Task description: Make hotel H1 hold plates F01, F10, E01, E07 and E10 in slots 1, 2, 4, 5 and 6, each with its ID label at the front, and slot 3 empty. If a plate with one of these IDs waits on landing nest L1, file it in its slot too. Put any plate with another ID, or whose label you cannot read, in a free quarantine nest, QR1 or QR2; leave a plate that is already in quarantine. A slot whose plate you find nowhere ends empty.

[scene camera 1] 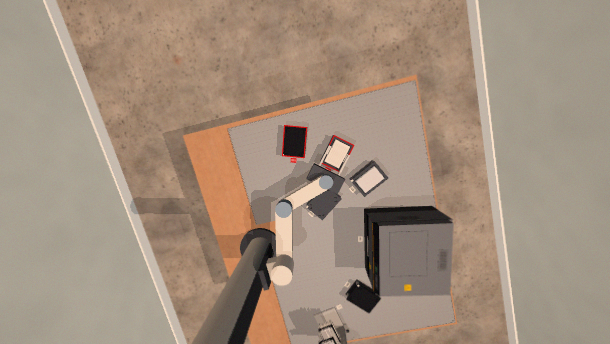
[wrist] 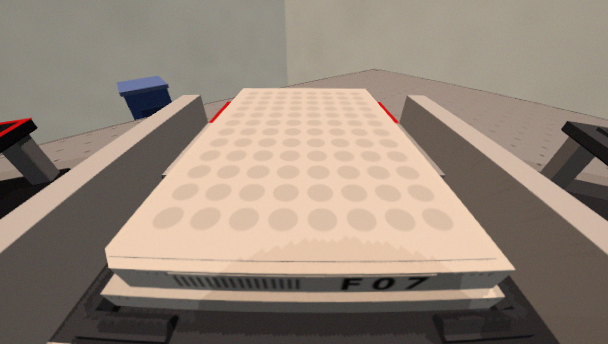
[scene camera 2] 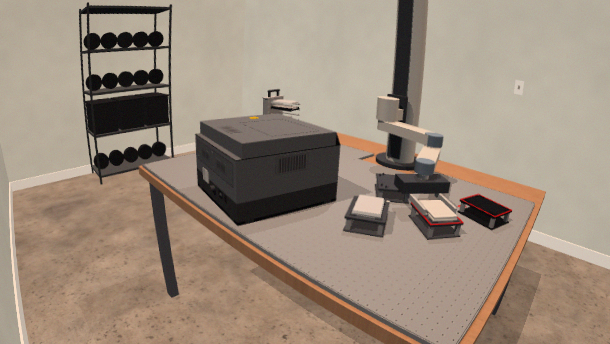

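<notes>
My gripper (scene camera 1: 338, 150) (scene camera 2: 442, 209) (wrist: 303, 113) is shut on white plate F07 (scene camera 1: 339, 153) (scene camera 2: 440, 210) (wrist: 302, 172), with a finger along each long side. Its label, F07, faces the wrist camera. The plate is level, at the top of a red-rimmed nest (scene camera 1: 344, 140) (scene camera 2: 445, 224) (wrist: 220, 112); whether it bears on it is hard to tell. A second red-rimmed nest (scene camera 1: 294, 141) (scene camera 2: 485, 205) beside it holds no plate. A pale hotel (scene camera 2: 266, 106) behind the big device holds several plates; their labels cannot be read.
A dark nest with a white plate (scene camera 1: 369, 179) (scene camera 2: 369, 206) stands near the gripper. Another dark nest (scene camera 1: 324, 205) (scene camera 2: 385, 184) is partly under the gripper body. A large grey device (scene camera 1: 415, 255) (scene camera 2: 270, 165) and a small black nest (scene camera 1: 363, 296) stand farther off.
</notes>
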